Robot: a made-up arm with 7 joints.
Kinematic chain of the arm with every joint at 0, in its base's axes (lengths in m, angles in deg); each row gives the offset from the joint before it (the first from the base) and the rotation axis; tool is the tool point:
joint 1: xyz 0 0 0.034 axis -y
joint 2: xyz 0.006 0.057 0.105 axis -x
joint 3: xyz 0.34 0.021 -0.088 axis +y
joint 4: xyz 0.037 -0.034 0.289 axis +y
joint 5: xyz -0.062 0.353 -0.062 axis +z
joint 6: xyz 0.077 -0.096 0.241 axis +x
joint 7: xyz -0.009 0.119 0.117 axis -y
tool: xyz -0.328 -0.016 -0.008
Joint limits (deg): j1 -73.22..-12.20 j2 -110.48..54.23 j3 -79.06..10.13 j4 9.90..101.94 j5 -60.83..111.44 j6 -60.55..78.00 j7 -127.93..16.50
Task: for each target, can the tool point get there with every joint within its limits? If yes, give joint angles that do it. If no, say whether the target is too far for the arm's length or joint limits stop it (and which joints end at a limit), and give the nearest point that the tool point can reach.
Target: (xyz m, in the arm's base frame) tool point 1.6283 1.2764 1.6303
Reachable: no: too far | nearest point 0.8922 0.5854 0.7462 | short by 1.342 m
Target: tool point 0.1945 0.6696 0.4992
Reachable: yes | joints -46.86 27.32 -63.73 42.61 30.27 -6.42 -77.25
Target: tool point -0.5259 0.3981 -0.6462
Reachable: no: joint limits stop it (at a limit: joint 1, joint 3, joint 4, joint 6, joint 7) | nearest point -0.3814 0.3553 -0.7754 | short by 0.198 m
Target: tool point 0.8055 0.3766 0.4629
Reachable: yes | joints -48.35 -13.88 -18.21 37.16 -41.37 -0.22 -26.24
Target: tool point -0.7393 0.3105 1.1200
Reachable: no: joint limits stop it (at a limit: joint 1, joint 3, joint 4, joint 5) | nearest point -0.3530 0.2401 0.8093 | short by 0.501 m
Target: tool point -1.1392 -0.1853 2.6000
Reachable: no: too far | nearest point -0.2324 -0.0235 0.9263 | short by 1.910 m
